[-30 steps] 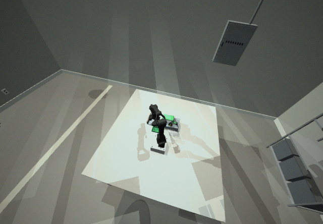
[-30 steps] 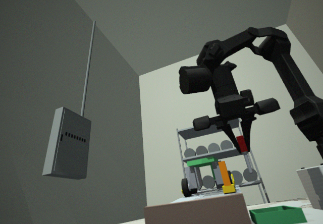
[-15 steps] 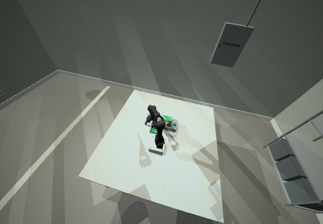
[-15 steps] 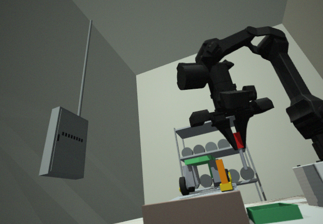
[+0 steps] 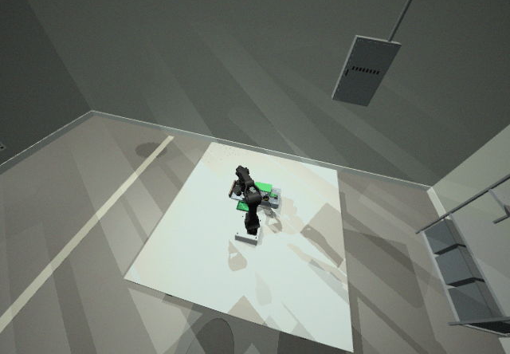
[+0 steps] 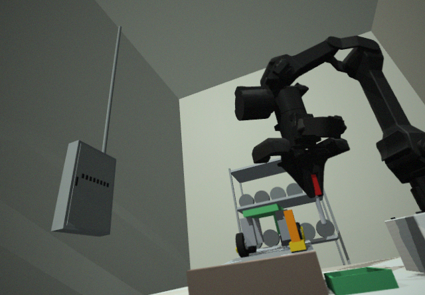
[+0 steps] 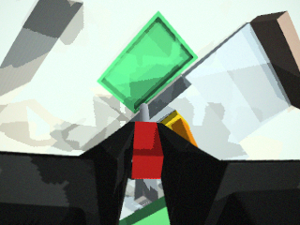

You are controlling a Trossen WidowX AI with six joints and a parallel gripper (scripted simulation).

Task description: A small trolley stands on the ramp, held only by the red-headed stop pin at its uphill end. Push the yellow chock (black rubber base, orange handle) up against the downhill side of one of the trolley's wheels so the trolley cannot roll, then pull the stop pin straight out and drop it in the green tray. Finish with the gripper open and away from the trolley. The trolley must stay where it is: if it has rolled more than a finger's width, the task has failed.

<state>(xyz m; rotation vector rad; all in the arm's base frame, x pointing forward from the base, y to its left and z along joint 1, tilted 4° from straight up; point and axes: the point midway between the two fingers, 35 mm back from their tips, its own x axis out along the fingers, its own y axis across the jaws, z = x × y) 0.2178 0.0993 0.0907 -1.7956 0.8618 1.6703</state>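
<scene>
Right now my gripper tip is right at the red-headed stop pin. Round my gripper tip: yellow chock: 50 mm ahead, 20 mm to the right, 50 mm below; then green tray: 10 mm behind, 140 mm below; then green-topped trolley: 100 mm ahead, 110 mm to the right, 30 mm below.
</scene>
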